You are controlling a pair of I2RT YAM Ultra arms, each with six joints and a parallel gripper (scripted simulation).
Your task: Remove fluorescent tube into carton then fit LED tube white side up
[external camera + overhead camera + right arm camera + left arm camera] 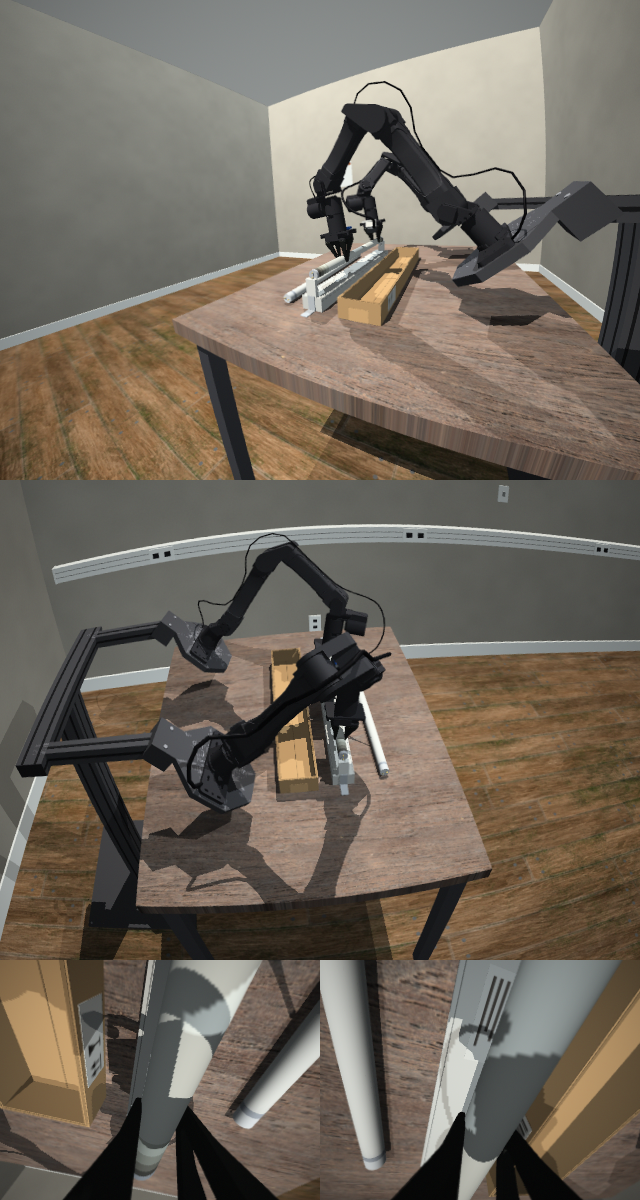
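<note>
Right now the carton is 14 cm behind my left hand, 10 cm to the right of it and 6 cm below it. Also, from my left hand: old fluorescent tube (12 cm to the right, 2 cm behind); then light fixture (12 cm to the right, 4 cm below, 2 cm behind); then LED tube (13 cm to the right, 9 cm ahead, 8 cm below).
</note>
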